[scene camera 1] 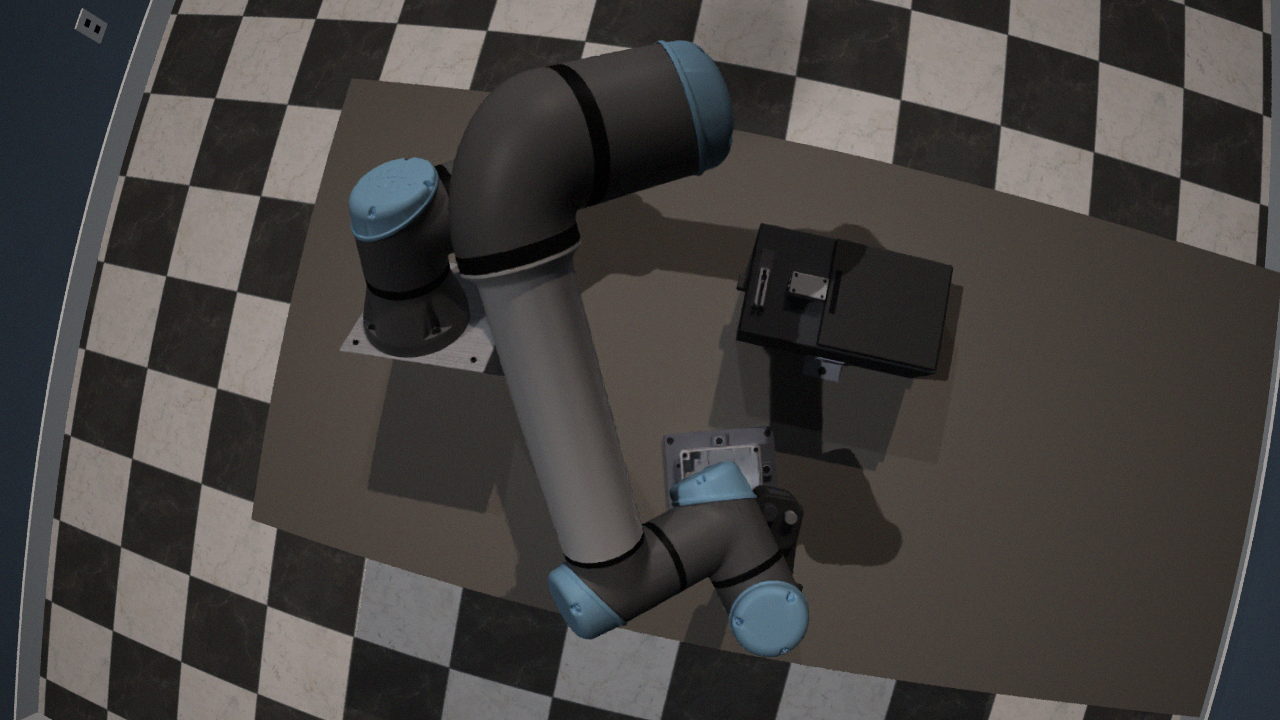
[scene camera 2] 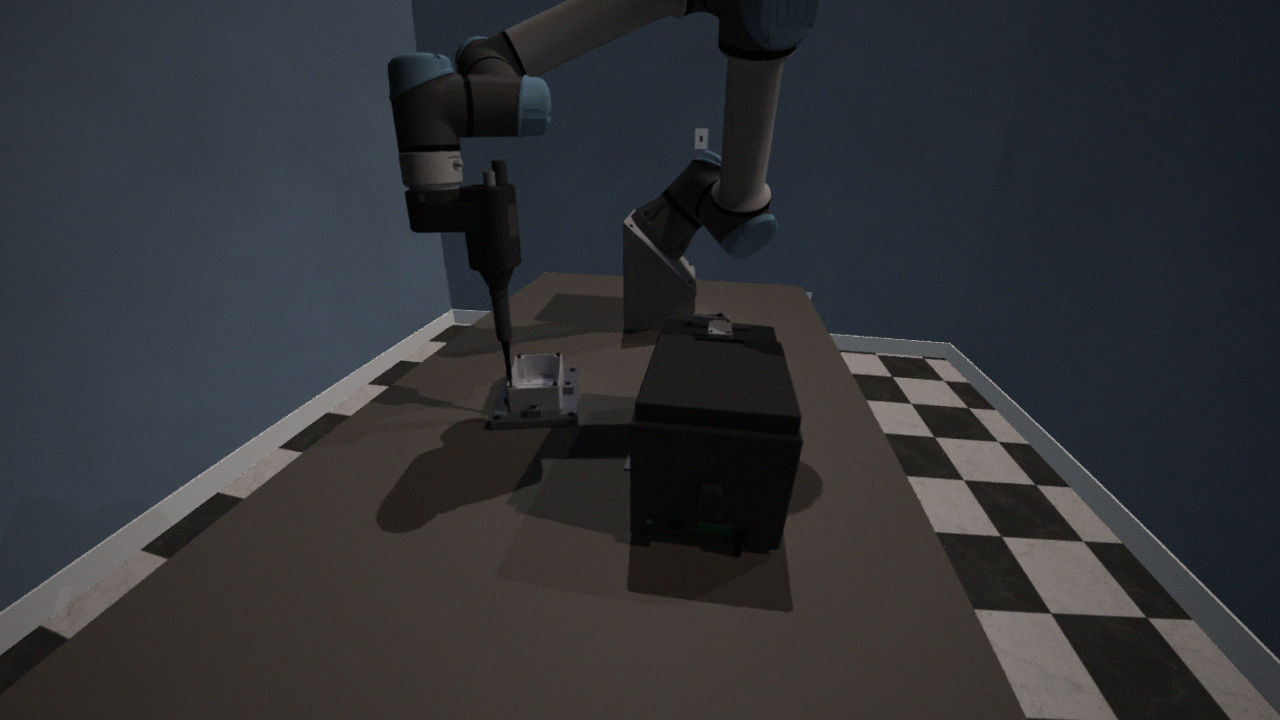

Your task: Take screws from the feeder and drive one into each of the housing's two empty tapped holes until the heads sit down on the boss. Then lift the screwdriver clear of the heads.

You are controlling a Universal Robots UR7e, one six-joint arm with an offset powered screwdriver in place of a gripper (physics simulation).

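Note:
The powered screwdriver (scene camera 2: pixel 509 383) hangs upright from the wrist. In scene camera 2 its thin bit comes down at the left corner of the light grey housing (scene camera 2: pixel 535 400) (scene camera 1: pixel 741 456). The bit end looks level with the housing's rim or just below it; whether it touches is too small to tell. No screw can be made out at the tip. In scene camera 1 the arm covers the tip and part of the housing, and the tapped holes cannot be made out. The housing sits open side up on a grey fixture plate (scene camera 1: pixel 673 456) (scene camera 2: pixel 572 416). The black feeder (scene camera 1: pixel 886 308) (scene camera 2: pixel 716 474) stands apart from it.
A small silver plate (scene camera 1: pixel 808 285) (scene camera 2: pixel 719 327) sits on the feeder's top. A small metal bracket (scene camera 1: pixel 828 368) shows at the feeder's side facing the housing. The robot's base plate (scene camera 1: pixel 452 358) is at the left of the table (scene camera 1: pixel 1056 429) in scene camera 1. The forearm (scene camera 1: pixel 572 420) spans the table's left part.

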